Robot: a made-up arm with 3 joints.
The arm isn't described. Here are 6 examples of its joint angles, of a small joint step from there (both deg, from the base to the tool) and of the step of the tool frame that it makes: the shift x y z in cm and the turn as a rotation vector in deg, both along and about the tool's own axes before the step.
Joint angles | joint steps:
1: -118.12 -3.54 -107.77 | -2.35 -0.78 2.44
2: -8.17 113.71 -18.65 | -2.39 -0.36 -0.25
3: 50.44 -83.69 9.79 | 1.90 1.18 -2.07
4: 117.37 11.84 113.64 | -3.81 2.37 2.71
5: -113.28 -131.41 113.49 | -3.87 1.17 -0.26
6: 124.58 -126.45 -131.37 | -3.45 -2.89 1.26
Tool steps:
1: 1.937 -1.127 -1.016 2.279 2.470 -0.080
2: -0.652 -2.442 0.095 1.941 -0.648 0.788
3: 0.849 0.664 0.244 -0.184 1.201 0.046
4: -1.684 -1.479 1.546 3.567 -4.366 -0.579
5: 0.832 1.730 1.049 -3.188 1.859 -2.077
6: -0.541 1.788 -0.411 -1.463 0.280 -3.572
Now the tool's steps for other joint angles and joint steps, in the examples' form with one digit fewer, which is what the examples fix.
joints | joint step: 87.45 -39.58 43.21 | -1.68 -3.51 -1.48
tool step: -2.35 1.15 0.24 -2.59 -3.44 1.44
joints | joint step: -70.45 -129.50 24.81 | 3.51 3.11 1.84
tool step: 2.01 -1.99 -0.05 4.61 1.86 -3.29
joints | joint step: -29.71 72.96 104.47 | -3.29 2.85 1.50
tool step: -0.49 -2.03 1.48 4.67 -1.60 -2.52
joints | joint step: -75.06 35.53 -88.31 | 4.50 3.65 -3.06
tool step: -2.81 4.46 1.88 -5.79 -3.57 3.66
